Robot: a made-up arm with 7 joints.
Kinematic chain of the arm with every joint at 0, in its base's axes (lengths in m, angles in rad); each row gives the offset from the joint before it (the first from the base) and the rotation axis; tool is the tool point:
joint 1: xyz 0 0 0.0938 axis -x
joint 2: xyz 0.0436 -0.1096 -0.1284 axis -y
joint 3: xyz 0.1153 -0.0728 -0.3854 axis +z
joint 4: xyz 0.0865 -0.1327 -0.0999 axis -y
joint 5: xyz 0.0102 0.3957 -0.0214 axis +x
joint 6: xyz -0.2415 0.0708 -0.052 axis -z
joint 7: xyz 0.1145 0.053 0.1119 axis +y
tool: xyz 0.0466 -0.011 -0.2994
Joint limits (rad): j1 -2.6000..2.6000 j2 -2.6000..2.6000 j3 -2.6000..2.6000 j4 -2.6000..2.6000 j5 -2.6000..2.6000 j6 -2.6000..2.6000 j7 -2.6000..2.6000
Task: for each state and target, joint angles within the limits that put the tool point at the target. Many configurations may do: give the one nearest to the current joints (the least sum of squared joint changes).
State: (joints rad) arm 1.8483 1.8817 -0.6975 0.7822 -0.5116 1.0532 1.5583
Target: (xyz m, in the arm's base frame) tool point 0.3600 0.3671 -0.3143
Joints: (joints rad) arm 1.7510 2.0943 -0.7009 0.4598 -0.1494 1.1855 1.8989
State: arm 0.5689 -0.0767 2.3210 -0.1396 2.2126 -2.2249 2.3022
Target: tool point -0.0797 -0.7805 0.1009
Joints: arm 1.0869 -0.3380 2.1791 -0.4802 2.0430 -2.3057 2.1110
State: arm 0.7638 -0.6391 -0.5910 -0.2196 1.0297 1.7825 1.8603
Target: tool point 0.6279 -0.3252 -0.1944
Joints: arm 0.8342 0.0981 -1.2560 -0.2644 0.5837 1.8119 1.4487
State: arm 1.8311 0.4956 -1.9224 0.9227 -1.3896 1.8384 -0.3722
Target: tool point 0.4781 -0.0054 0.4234
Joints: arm 2.4319 0.5466 -2.3444 0.5841 -1.6799 1.2513 -0.7209
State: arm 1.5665 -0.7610 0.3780 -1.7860 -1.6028 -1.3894 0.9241
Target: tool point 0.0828 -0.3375 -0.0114
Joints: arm 1.3416 -0.5902 0.5027 -1.6466 -1.6053 -1.1818 1.1599
